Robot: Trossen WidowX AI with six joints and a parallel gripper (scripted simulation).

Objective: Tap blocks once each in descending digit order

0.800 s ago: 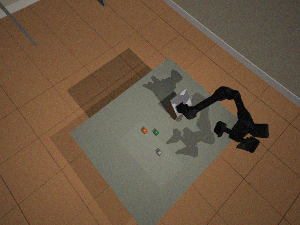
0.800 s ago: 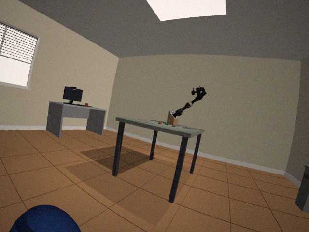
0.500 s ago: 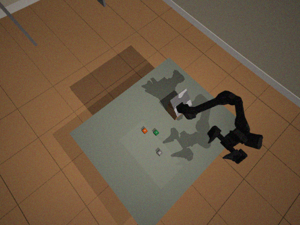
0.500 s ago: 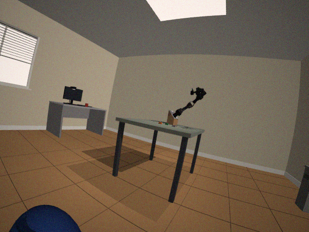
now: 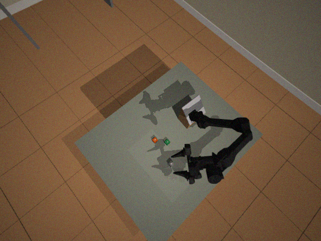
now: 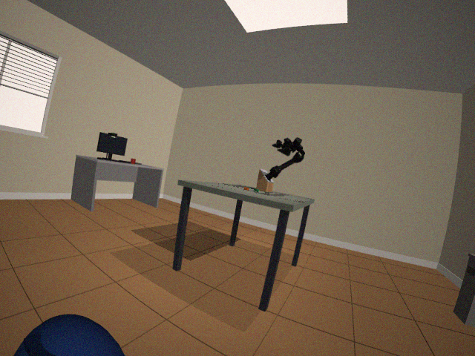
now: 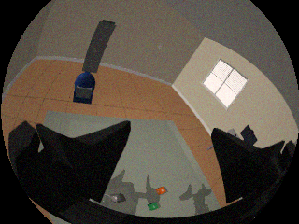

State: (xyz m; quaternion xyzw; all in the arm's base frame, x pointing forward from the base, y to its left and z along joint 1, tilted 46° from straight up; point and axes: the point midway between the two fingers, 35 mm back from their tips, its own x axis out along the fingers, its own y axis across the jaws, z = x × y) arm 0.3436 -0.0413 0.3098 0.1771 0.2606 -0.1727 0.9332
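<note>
The orange block is 370 mm below my gripper tip, 220 mm to the right of it and 60 mm behind it. Round my gripper tip: green block 370 mm below, 150 mm to the right, 130 mm behind; then grey block 370 mm below, 50 mm behind, 10 mm to the right.
</note>
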